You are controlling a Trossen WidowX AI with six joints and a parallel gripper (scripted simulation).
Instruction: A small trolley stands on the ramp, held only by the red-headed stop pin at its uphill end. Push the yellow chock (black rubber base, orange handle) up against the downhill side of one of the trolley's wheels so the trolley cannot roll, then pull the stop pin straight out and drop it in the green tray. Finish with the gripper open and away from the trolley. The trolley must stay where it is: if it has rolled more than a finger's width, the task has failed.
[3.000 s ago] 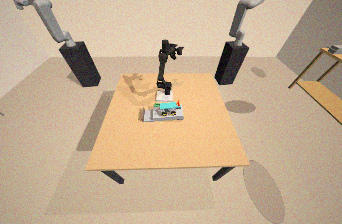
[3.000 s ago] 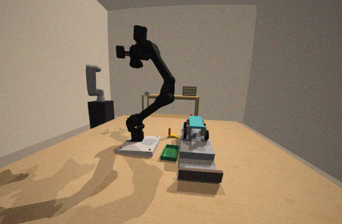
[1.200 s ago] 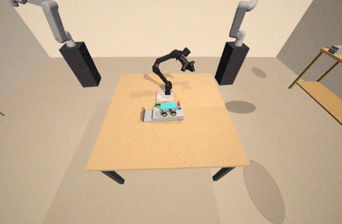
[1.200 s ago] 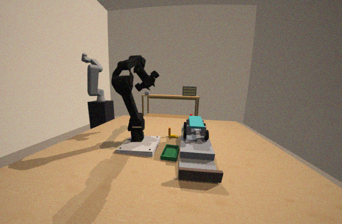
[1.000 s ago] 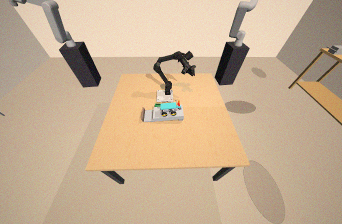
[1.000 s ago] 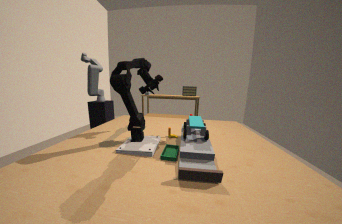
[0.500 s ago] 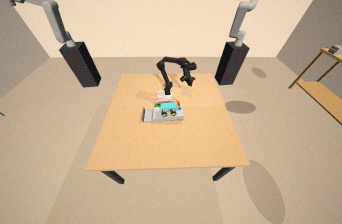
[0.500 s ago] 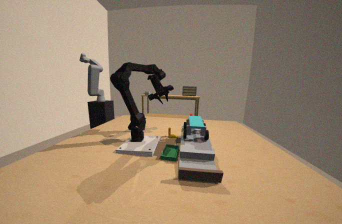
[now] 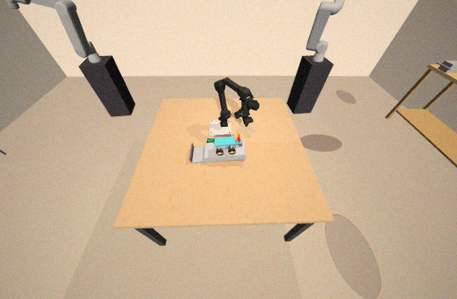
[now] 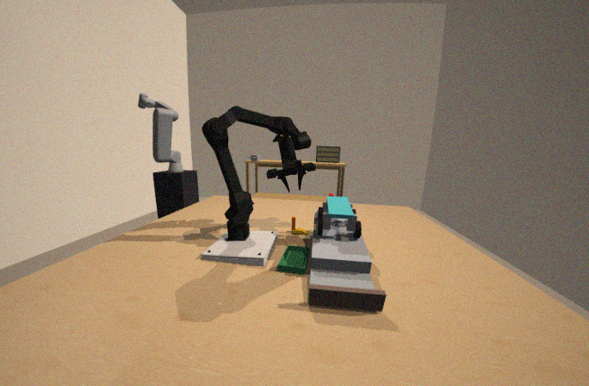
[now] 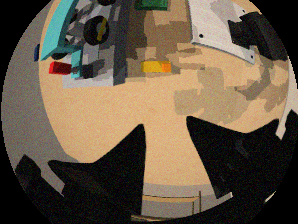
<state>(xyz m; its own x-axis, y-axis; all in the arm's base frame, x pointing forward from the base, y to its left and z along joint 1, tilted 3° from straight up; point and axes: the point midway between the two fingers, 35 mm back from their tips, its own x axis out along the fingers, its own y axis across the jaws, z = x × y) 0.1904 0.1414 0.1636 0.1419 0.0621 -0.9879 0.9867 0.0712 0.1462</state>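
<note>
The yellow chock is 140 mm below my gripper tip, 40 mm to the right of it and 20 mm ahead of it. The rest, counted from my gripper tip: grey ramp: 180 mm to the right, 140 mm ahead, 110 mm below; then teal trolley: 170 mm to the right, 140 mm ahead, 50 mm below; then red-headed stop pin: 130 mm ahead, 70 mm to the right, 30 mm below.
</note>
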